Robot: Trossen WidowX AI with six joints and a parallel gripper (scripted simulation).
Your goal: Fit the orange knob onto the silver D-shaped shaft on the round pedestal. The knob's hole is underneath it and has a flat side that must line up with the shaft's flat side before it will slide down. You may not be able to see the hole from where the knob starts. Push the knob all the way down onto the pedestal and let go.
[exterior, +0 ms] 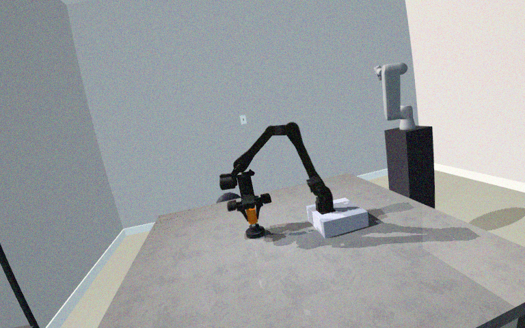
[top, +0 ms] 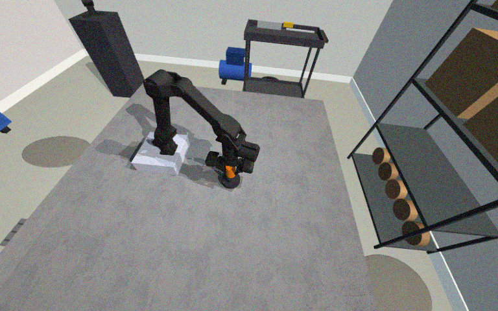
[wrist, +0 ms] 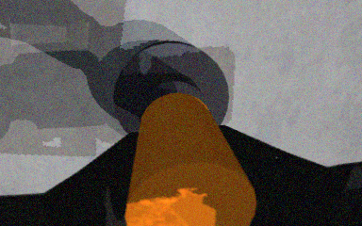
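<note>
My gripper tip is 40 mm above the round black pedestal. From my gripper tip the other things lie so: orange knob (30 mm above).
</note>
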